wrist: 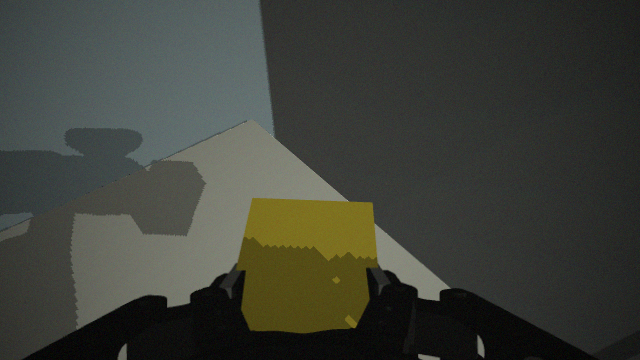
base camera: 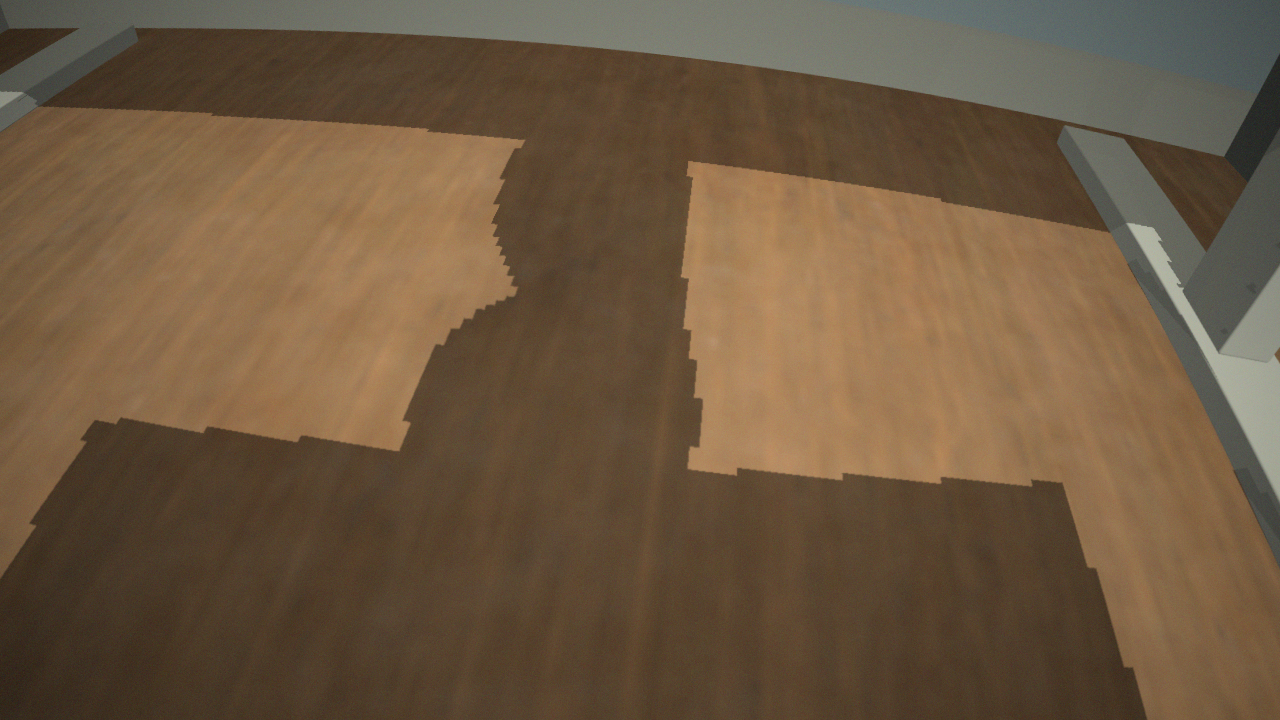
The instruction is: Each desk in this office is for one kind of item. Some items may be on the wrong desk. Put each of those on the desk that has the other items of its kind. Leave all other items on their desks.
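Places are measured from the arm's base along level axes (x ahead, y down, z left), in metres.
Pixels of known places: gripper, fingertip midpoint: (wrist: 306, 281).
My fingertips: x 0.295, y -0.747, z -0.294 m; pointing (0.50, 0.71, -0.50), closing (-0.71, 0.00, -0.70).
Note:
Behind a point stands the place of what it marks.
My gripper (wrist: 306, 281) @(x 0.295, y -0.747, z -0.294 m) is shut on a yellow block (wrist: 309, 225) @(x 0.308, y -0.766, z -0.309 m), which sits between its two black fingers at the bottom middle of the wrist view. The block's top face shows; its upper part is lit and its lower part is in shadow. What lies under the block is hidden. No desk top with other items shows in either view, and the gripper does not show in the base camera view.
In the base camera view, pale bars (base camera: 85, 62) @(x 0.913, y 0.382, z 0.669 m) (base camera: 1096, 161) @(x 0.799, y 0.372, z -0.501 m) lie on the wooden floor (base camera: 581, 573) @(x 0.311, y 0.397, z 0.006 m) at left and right, with an upright grey post (base camera: 1239, 277) @(x 0.524, y 0.317, z -0.473 m) at right. In the wrist view, a pale surface (wrist: 250, 165) @(x 0.754, y -0.323, z -0.560 m) meets bluish and dark grey surfaces.

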